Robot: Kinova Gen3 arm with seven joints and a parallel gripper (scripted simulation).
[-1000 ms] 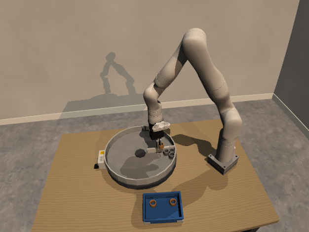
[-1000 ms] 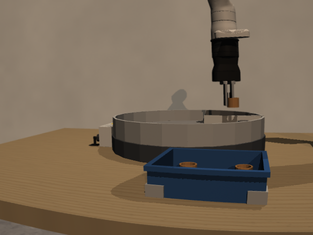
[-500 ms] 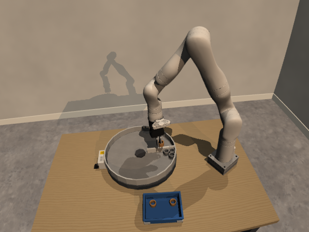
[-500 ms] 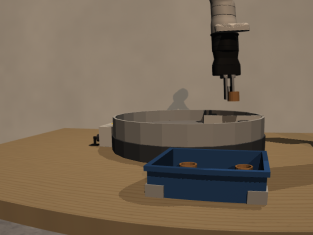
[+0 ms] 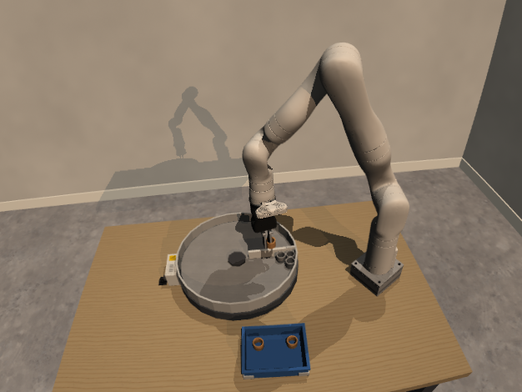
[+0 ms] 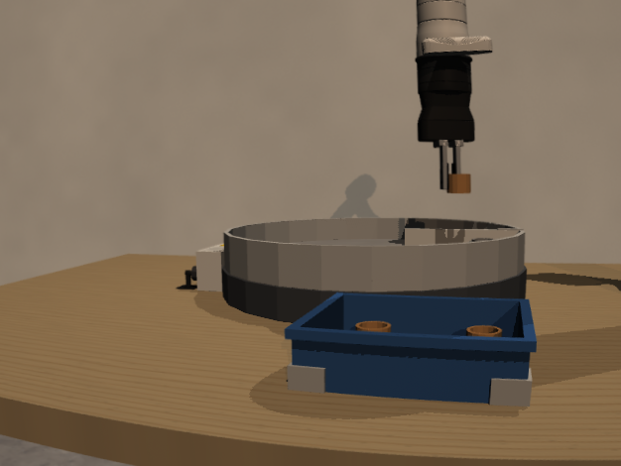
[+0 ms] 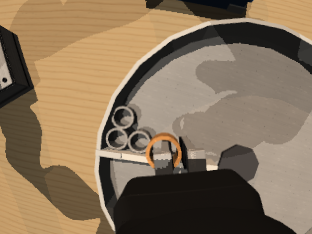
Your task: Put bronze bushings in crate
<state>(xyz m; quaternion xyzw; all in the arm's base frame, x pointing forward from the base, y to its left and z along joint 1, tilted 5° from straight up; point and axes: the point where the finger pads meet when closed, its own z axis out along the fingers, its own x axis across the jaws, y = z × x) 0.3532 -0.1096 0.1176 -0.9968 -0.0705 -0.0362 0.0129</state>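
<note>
My hand is 31 cm to the right of the blue crate, 14 cm above it and 4 cm short of it. The rest, counted from my hand: round grey turning table: 11 cm below, 10 cm ahead, 4 cm to the right.
</note>
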